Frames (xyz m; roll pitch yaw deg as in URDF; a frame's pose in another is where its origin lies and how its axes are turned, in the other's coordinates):
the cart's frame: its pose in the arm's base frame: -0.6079 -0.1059 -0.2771 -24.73 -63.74 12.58
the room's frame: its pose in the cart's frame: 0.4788 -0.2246 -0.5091 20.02 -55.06 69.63
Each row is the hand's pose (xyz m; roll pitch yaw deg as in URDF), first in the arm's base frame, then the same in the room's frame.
Working: the arm's base frame: its pose in the room's frame: 0.2986 0.0035 -0.2587 -58.53 36.56 -133.20

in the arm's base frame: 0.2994 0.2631 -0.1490 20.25 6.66 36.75
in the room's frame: 0.2646 -0.0476 -0.6798 -11.30 68.41 -98.16
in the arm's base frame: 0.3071 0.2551 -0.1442 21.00 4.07 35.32
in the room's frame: 0.2565 -0.0561 -0.6769 -10.11 65.45 -97.83
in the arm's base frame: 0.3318 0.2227 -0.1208 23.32 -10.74 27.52
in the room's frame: 0.2289 -0.0900 -0.6596 -6.95 48.75 -96.30
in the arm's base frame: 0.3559 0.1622 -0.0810 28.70 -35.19 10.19
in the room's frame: 0.1879 -0.1371 -0.6158 -8.47 19.66 -96.18
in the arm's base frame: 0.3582 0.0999 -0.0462 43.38 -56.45 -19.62
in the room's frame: 0.1555 -0.1675 -0.5599 -15.64 -9.59 -94.70
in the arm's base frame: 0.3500 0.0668 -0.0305 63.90 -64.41 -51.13
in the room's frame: 0.1423 -0.1758 -0.5257 -23.72 -26.56 -91.62
